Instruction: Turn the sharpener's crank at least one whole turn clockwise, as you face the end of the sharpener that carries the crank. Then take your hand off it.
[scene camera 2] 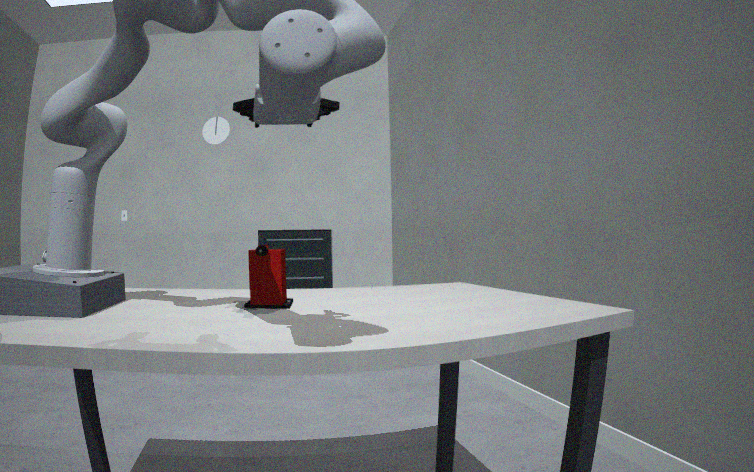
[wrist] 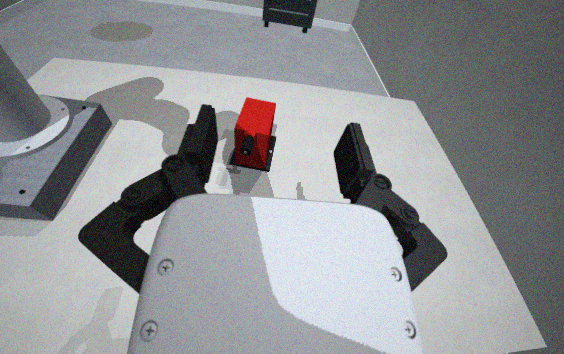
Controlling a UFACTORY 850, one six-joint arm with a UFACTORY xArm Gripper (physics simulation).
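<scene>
The red sharpener (scene camera 2: 268, 278) (wrist: 256, 116) stands upright on its black base on the table (scene camera 2: 500, 306) (wrist: 425, 225). Its crank end faces scene camera 2. The black crank knob (scene camera 2: 261, 250) shows at the top of that end; in the wrist view the black crank (wrist: 247, 145) shows on the near face. My gripper (scene camera 2: 286, 111) (wrist: 280, 130) is open and empty, high above the table and apart from the sharpener. In the wrist view the sharpener appears between the spread fingers, nearer the left one. In the scene view the gripper body hides the fingertips.
The robot's grey base block (scene camera 2: 102, 295) (wrist: 75, 160) is on the table left of the sharpener. A dark drawer cabinet (scene camera 2: 311, 267) (wrist: 290, 11) stands beyond the table against the back wall. The table's right edge shows in both views.
</scene>
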